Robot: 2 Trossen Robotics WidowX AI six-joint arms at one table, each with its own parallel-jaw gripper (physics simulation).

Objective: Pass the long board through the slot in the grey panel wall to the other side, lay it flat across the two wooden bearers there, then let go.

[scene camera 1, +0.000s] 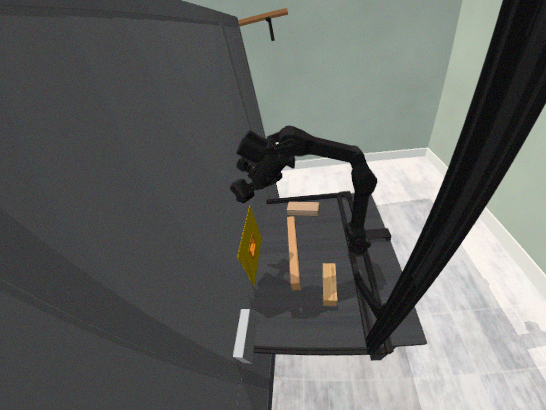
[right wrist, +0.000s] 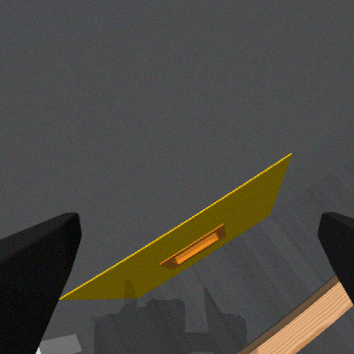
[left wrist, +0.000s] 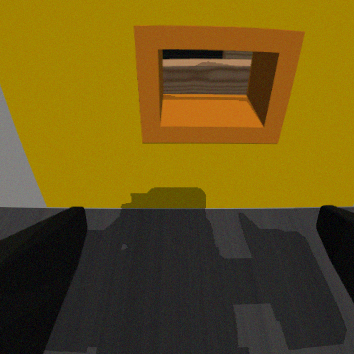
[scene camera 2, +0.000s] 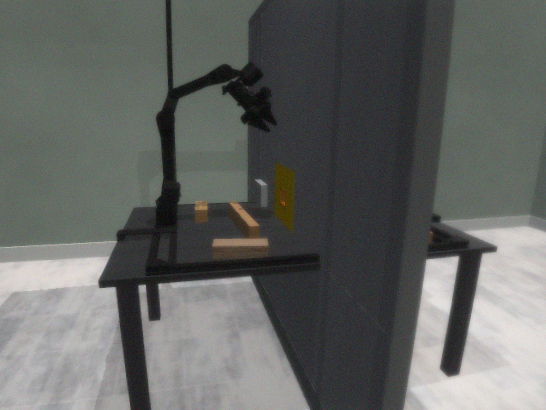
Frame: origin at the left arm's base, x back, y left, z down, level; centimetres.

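Where they show: left gripper, fingertip midpoint: [left wrist: 204,217]; right gripper, fingertip midpoint: [right wrist: 202,224] [scene camera 2: 273,128]; right arm's base, origin of the base link: [scene camera 1: 358,249] [scene camera 2: 165,225].
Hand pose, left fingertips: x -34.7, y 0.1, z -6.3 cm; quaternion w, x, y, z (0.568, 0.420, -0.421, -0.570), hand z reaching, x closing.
Observation:
Each offset is from my left fingertips to the centre of the thing. "*": to the spot under its first point. Level surfaces: height alone.
The long board @[dx -29.7, dy +1.5, dz +5.4 cm] [scene camera 1: 293,252] [scene camera 2: 244,219] [right wrist: 310,325] lies flat on the table on the right arm's side of the grey panel wall [scene camera 1: 125,125] [scene camera 2: 380,150] [right wrist: 150,100]. The slot's orange frame @[* dx -8.3, dy +2.5, dz -1.7 cm] [left wrist: 150,90] [right wrist: 171,264] sits in a yellow plate [scene camera 1: 243,250] [scene camera 2: 284,175] [left wrist: 75,100] [right wrist: 250,205]. Wood grain shows through the slot in the left wrist view. My right gripper [scene camera 1: 242,177] [scene camera 2: 270,126] [right wrist: 202,224] is open and empty, high above the table near the wall. My left gripper [left wrist: 204,217] is open and empty, facing the slot. The two bearers beyond the wall cannot be made out.
Two short wooden blocks lie near the board, a pale one @[dx -34.4, dy +27.6, dz +6.4 cm] [scene camera 1: 303,208] [scene camera 2: 240,247] and a yellower one @[dx -43.4, dy -15.0, dz +5.8 cm] [scene camera 1: 330,284] [scene camera 2: 201,212]. A white block @[* dx -15.1, dy -35.1, dz -1.7 cm] [scene camera 1: 241,334] [scene camera 2: 262,193] shows at the wall. Beyond the wall, part of another table @[dz +8.3 cm] [scene camera 2: 482,243] shows with an orange-brown sliver.

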